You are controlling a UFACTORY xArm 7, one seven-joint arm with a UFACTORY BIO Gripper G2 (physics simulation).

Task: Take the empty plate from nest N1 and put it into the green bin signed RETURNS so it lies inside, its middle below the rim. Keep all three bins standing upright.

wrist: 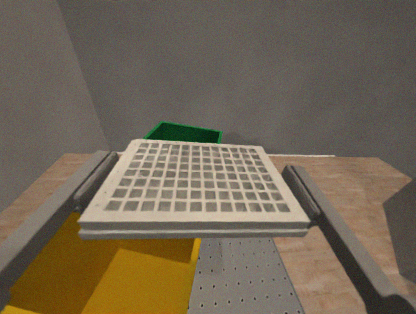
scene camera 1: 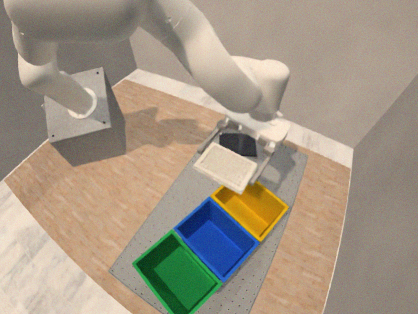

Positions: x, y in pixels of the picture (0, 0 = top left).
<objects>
My gripper shows in the wrist view and in scene camera 1. A rectangular plate shows in the wrist view and in scene camera 1. A blue bin shows in scene camera 1 (221, 243); in the wrist view it is hidden by a rectangular plate. One and the same spot on the rectangular plate: (scene camera 1: 222, 165) is (wrist: 211, 178). The same spot on my gripper: (wrist: 370, 281) is (scene camera 1: 217, 131).
</objects>
